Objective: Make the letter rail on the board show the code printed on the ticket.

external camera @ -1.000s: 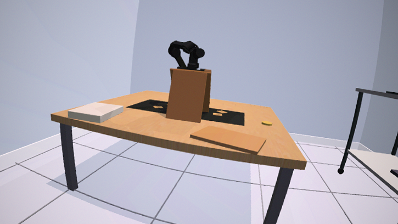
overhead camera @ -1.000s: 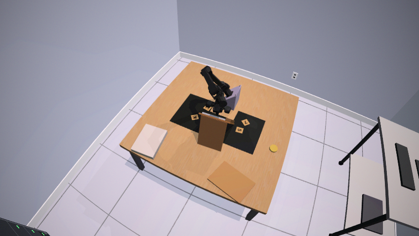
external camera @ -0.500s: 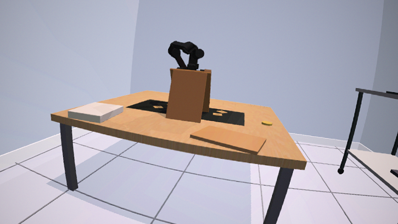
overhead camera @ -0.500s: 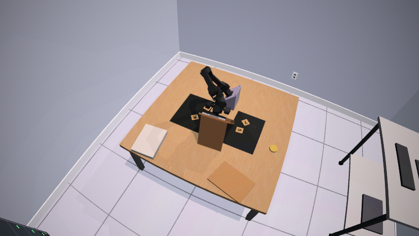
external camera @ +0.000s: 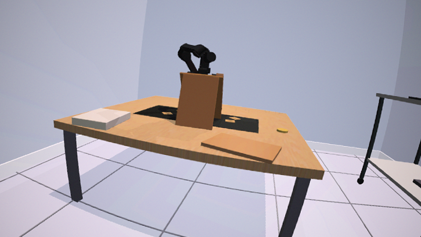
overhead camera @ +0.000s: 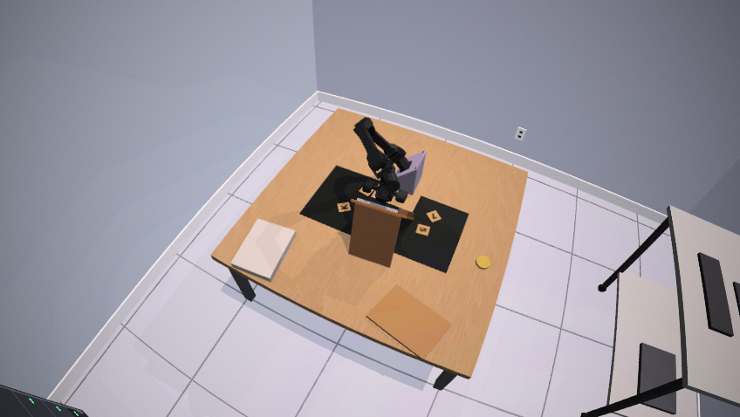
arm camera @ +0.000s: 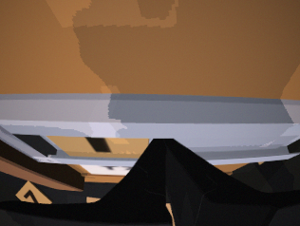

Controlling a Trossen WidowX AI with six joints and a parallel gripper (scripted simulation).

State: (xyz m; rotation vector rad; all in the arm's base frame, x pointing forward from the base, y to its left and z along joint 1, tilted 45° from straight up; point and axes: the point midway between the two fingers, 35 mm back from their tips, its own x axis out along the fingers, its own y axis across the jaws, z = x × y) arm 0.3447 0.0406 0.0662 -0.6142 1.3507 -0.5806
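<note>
The white ticket lies 60 mm behind my gripper tip, 40 mm to the left of it and 80 mm below it. Also, from my gripper tip: thin panel (400 mm ahead, 260 mm to the left, 180 mm below); then white slab (300 mm ahead, 470 mm to the right, 160 mm below).
</note>
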